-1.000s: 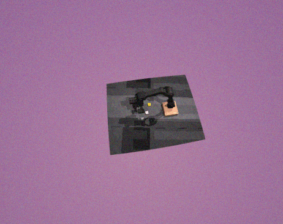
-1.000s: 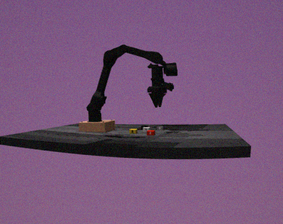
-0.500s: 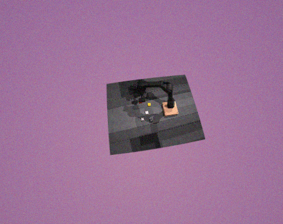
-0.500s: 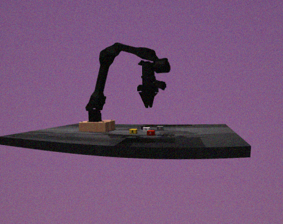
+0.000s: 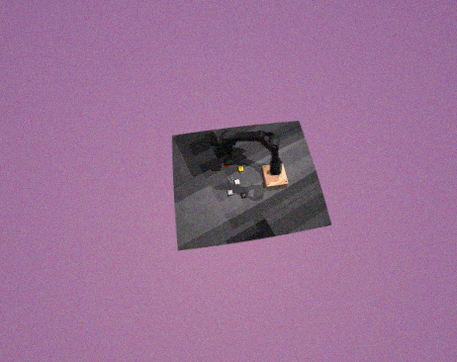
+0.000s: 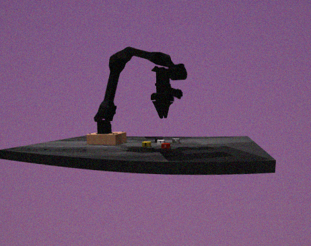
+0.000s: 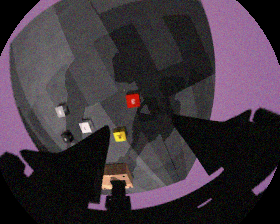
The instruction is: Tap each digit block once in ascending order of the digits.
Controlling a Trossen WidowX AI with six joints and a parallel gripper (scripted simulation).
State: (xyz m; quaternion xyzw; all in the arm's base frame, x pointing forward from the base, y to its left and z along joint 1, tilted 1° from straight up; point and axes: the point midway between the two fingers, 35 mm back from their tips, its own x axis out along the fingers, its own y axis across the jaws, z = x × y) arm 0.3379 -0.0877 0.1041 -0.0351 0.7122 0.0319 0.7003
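Now: gripper tip 60 mm past the white block, 150 mm to the right of it and 110 mm above it. Also, from my gripper tip: yellow block: 90 mm behind, 50 mm to the left, 110 mm below; then grey block: 10 mm behind, 220 mm to the left, 110 mm below; then red block: 10 mm ahead, 110 mm below.
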